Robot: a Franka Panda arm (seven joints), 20 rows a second.
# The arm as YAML. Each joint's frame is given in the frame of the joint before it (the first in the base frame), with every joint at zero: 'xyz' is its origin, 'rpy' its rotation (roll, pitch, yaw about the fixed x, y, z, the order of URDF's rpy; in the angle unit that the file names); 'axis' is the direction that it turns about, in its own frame. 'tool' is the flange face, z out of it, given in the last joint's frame.
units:
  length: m
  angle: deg
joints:
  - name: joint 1
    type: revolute
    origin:
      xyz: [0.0, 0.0, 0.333]
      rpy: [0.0, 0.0, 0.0]
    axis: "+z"
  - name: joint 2
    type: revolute
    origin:
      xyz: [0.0, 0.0, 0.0]
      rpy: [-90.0, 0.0, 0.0]
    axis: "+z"
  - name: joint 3
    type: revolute
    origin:
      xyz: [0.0, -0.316, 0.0]
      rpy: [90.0, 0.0, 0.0]
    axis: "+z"
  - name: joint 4
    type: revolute
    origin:
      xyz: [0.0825, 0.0, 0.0]
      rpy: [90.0, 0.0, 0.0]
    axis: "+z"
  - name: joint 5
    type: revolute
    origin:
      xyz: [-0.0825, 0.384, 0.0]
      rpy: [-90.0, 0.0, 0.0]
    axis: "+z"
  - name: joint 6
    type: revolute
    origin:
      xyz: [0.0, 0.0, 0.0]
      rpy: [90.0, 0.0, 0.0]
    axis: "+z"
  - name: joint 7
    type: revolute
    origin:
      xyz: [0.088, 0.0, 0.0]
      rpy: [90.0, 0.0, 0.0]
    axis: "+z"
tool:
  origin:
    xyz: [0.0, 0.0, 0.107]
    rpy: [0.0, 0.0, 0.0]
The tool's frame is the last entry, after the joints.
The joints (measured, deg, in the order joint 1, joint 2, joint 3, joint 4, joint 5, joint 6, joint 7), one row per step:
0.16, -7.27, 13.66, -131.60, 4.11, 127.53, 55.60
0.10, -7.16, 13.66, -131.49, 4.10, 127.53, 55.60
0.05, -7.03, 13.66, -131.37, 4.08, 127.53, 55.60
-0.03, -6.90, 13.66, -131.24, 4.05, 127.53, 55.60
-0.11, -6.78, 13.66, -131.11, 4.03, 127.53, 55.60
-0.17, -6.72, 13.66, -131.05, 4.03, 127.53, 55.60
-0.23, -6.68, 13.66, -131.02, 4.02, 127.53, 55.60
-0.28, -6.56, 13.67, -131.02, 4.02, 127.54, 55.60
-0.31, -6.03, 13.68, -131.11, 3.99, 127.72, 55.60
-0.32, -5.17, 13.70, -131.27, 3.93, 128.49, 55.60
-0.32, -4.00, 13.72, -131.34, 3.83, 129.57, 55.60
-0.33, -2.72, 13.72, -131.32, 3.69, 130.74, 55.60
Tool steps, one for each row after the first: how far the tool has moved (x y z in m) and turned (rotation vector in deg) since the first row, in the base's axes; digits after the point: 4 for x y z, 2 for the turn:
0.0007, -0.0004, -0.0001, 0.02, 0.00, -0.05
0.0015, -0.0007, -0.0002, 0.03, 0.01, -0.09
0.0024, -0.0012, -0.0003, 0.04, 0.01, -0.15
0.0033, -0.0017, -0.0003, 0.05, 0.00, -0.21
0.0037, -0.0022, -0.0003, 0.06, 0.00, -0.27
0.0040, -0.0026, -0.0004, 0.06, 0.01, -0.32
0.0043, -0.0030, -0.0014, 0.06, 0.12, -0.36
0.0049, -0.0032, -0.0063, 0.05, 0.56, -0.37
0.0065, -0.0031, -0.0137, 0.12, 0.81, -0.36
0.0091, -0.0028, -0.0226, 0.23, 0.97, -0.32
0.0123, -0.0026, -0.0316, 0.36, 1.06, -0.28

